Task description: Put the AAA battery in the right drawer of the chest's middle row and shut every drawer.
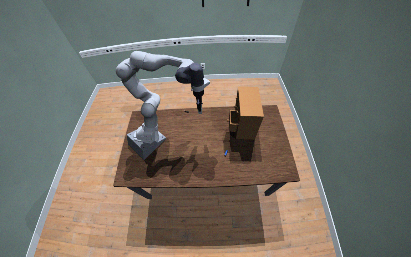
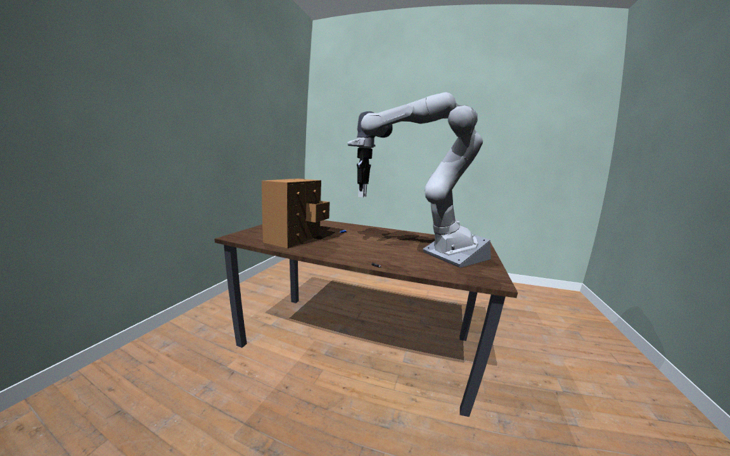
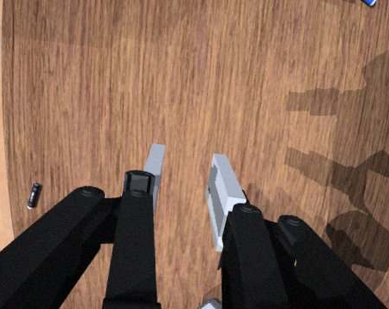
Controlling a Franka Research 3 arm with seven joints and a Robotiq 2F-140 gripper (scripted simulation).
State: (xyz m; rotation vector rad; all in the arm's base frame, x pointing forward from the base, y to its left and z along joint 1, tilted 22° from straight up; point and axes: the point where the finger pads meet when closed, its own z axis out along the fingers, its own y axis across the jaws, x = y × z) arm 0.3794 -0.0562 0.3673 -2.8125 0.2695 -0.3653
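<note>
Right now the AAA battery is 140 mm behind my hand, 240 mm to the left of it and 300 mm below it. Round my hand: small blue cylinder (180 mm ahead, 250 mm to the right, 300 mm below).
</note>
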